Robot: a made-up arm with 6 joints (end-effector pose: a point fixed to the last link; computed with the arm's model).
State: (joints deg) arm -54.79 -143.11 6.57 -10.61 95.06 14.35
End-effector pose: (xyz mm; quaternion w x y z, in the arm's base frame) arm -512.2 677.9 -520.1 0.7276 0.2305 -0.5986 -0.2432
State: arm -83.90 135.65 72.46 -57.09 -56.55 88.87
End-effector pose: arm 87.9 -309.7 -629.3 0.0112 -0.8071 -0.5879 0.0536
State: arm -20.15 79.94 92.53 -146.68 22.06 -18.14
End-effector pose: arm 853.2 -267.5 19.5 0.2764 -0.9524 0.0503 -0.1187
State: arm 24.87 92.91 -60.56 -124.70 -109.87 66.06
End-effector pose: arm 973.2 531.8 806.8 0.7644 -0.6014 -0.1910 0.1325
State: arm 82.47 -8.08 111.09 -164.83 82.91 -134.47
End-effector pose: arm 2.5 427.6 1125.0 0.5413 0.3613 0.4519 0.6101
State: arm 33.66 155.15 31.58 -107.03 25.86 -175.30
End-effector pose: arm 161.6 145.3 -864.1 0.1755 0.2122 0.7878 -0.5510
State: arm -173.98 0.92 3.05 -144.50 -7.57 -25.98
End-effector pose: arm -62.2 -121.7 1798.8 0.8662 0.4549 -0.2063 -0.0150
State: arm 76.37 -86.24 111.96 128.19 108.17 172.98
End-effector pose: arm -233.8 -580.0 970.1 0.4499 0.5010 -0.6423 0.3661
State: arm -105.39 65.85 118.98 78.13 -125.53 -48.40
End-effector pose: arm -173.3 -639.7 294.7 0.6104 -0.0285 -0.0269 0.7911
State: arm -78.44 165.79 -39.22 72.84 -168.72 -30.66
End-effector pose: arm 122.8 -544.9 -682.9 0.2671 -0.0594 0.6755 0.6847
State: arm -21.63 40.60 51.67 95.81 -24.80 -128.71
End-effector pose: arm 977.2 -430.9 976.2 0.4934 0.0649 0.3921 -0.7737
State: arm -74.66 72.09 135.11 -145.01 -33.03 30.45
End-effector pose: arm 187.2 -493.4 175.6 0.5047 -0.2144 0.8324 0.0802
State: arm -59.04 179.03 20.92 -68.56 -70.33 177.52
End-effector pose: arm -14.6 169.0 -838.9 0.3904 -0.7835 -0.3638 -0.3184
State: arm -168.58 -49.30 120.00 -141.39 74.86 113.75
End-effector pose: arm 96.5 -2.8 1136.1 0.5712 0.1047 0.4859 0.6532
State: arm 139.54 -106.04 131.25 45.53 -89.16 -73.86
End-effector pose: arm 406.2 -361.3 639.2 0.5212 0.5810 0.5935 0.1964
